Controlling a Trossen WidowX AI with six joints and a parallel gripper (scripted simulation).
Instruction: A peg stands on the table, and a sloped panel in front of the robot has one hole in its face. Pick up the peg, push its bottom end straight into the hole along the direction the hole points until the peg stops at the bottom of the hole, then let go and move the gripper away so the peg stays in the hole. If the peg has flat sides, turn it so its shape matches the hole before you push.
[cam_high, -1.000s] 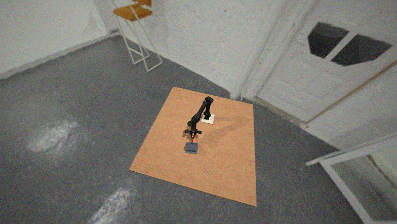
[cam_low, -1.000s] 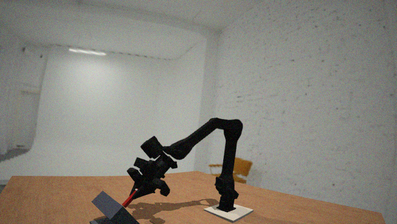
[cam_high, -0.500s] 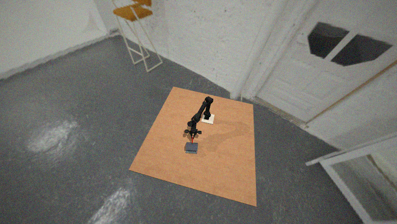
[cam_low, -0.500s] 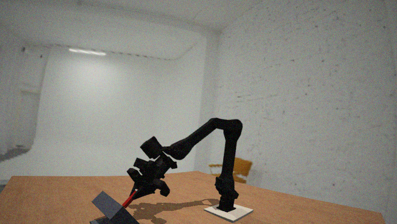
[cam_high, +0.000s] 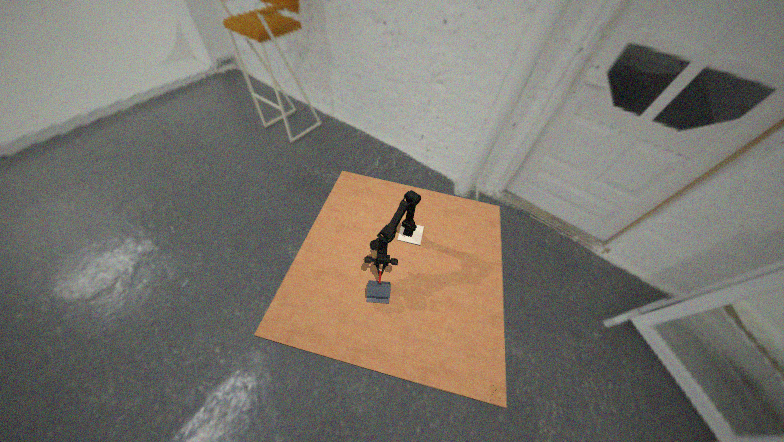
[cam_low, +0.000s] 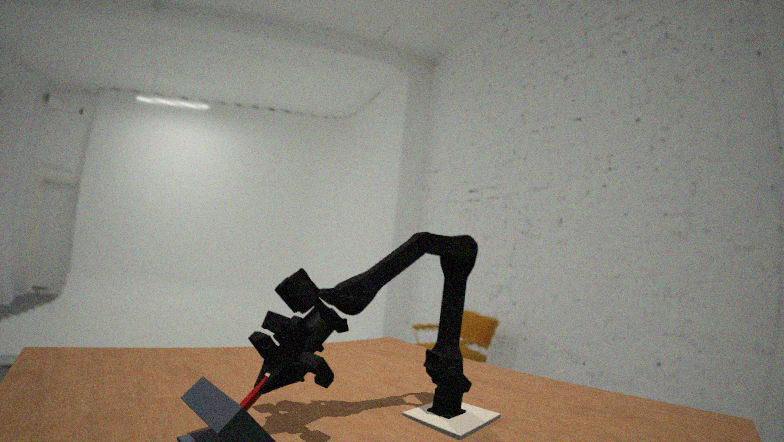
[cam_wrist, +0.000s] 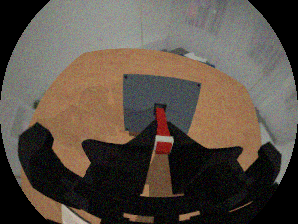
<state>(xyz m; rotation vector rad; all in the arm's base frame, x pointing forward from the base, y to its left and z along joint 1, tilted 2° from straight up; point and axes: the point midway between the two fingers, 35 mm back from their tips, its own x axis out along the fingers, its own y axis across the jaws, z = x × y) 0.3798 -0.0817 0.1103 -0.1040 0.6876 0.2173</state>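
Now: the grey sloped panel 6 cm ahead of my gripper tip, 5 cm below it and 1 cm to the left of it. Round my gripper tip: red peg (1 cm behind, 1 cm above).
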